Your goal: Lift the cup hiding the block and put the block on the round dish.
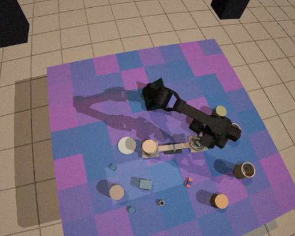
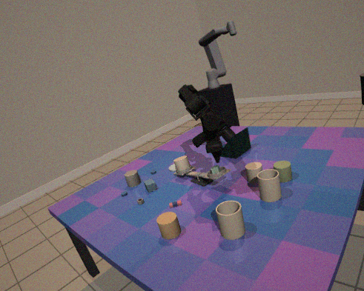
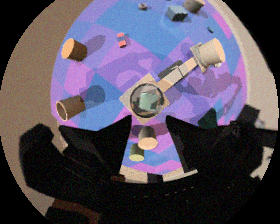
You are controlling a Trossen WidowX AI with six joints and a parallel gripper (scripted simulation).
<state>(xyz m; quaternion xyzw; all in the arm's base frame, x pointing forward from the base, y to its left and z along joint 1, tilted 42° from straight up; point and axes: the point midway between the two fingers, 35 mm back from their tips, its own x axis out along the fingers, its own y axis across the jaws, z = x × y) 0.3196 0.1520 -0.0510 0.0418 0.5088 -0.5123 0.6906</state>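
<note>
The greenish block is 4 cm below my gripper tip, 1 cm to the right of it and 1 cm ahead of it. Round my gripper tip: green-topped cylinder 21 cm to the left, 13 cm behind, 9 cm below; then small balance 13 cm to the right, 11 cm below, 1 cm behind; then orange cylinder 31 cm ahead, 9 cm below, 1 cm to the left.
</note>
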